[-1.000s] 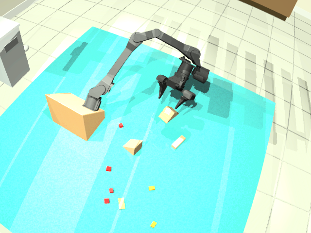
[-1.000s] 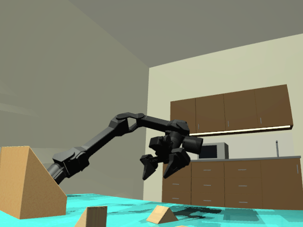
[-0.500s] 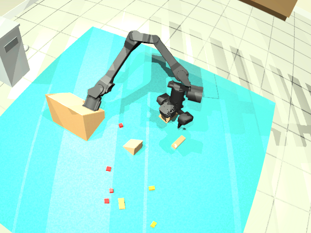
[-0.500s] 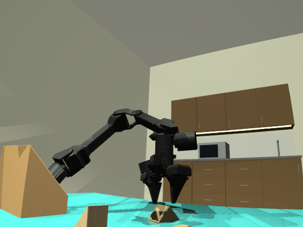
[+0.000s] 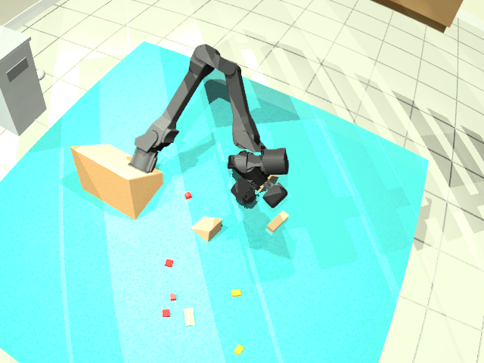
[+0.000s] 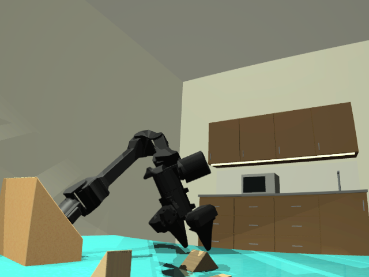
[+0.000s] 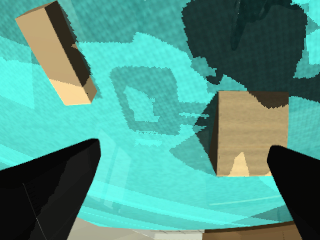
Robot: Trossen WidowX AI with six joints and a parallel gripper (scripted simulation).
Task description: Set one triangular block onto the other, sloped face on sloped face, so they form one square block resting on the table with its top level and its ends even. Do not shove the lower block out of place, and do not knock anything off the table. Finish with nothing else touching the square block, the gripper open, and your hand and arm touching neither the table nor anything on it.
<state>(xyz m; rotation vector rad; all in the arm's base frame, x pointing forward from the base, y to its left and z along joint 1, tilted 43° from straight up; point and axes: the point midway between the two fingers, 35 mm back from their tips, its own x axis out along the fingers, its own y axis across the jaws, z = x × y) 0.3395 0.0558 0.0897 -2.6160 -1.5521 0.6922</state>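
The pale flat bar is 7 cm ahead of my gripper tip, 6 cm to the right of it and 5 cm below it.
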